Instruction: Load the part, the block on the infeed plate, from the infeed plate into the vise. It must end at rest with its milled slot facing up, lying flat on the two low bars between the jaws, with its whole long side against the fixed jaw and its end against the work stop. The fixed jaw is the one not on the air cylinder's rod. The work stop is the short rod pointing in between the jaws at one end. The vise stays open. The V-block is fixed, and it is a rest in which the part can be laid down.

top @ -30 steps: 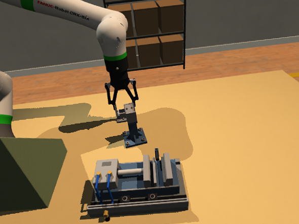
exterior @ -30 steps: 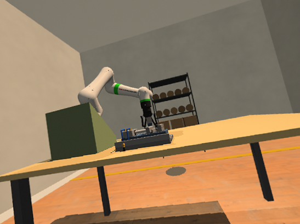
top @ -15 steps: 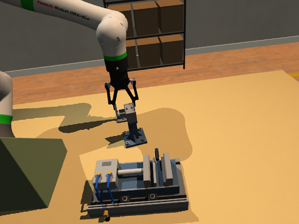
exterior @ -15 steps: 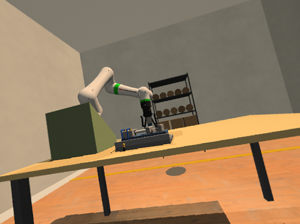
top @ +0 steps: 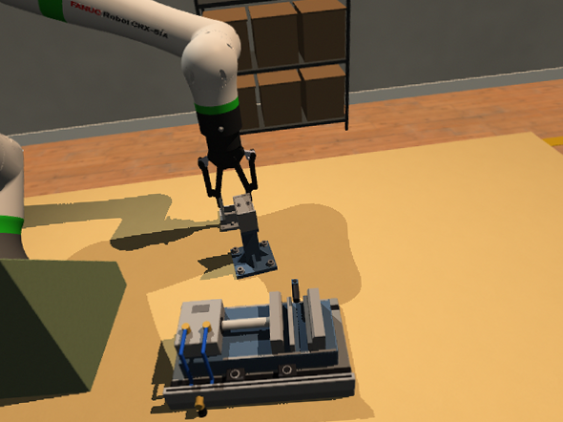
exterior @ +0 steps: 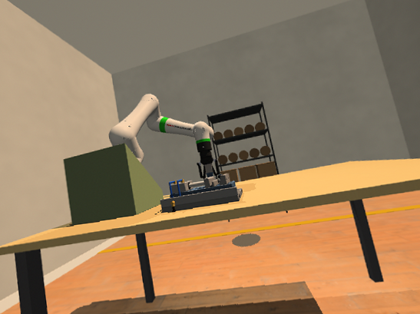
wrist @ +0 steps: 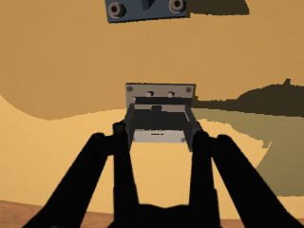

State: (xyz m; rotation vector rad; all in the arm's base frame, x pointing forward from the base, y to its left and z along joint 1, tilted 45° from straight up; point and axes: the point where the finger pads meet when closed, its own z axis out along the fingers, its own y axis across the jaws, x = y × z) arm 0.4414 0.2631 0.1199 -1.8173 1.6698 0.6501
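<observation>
My gripper is now 3 cm above the part. Also, from my hand: infeed plate: 1 cm to the left, 4 cm below; V-block post: 4 cm ahead, 16 cm to the right, 1 cm above; work stop: 12 cm ahead, 35 cm to the right, 4 cm above.
</observation>
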